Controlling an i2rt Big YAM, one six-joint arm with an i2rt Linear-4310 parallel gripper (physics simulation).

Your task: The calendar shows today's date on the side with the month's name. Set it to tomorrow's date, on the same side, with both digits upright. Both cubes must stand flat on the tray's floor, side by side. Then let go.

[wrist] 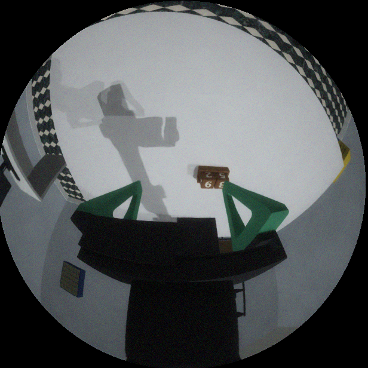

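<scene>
The small wooden calendar's brown tray (213,169) stands on the pale table, right of the middle of the wrist view. Its two brown cubes, the left one (208,184) and the right one (219,184), sit side by side and carry white digits. One row of faces looks like a 2 and a 5, turned over in this view. The nearer row shows a 6 or 9 and a digit partly covered by the right finger. The month's name is not readable. My gripper (182,185) is open with green fingers, empty, well above the table; its right fingertip overlaps the calendar's corner in view.
The pale table (225,100) carries the arm's shadow. A black and white patterned floor (42,107) shows beyond its edges. A white desk (35,185) stands at the far left, a yellow object (343,162) at the right, and a blue-edged box (72,279) at the lower left.
</scene>
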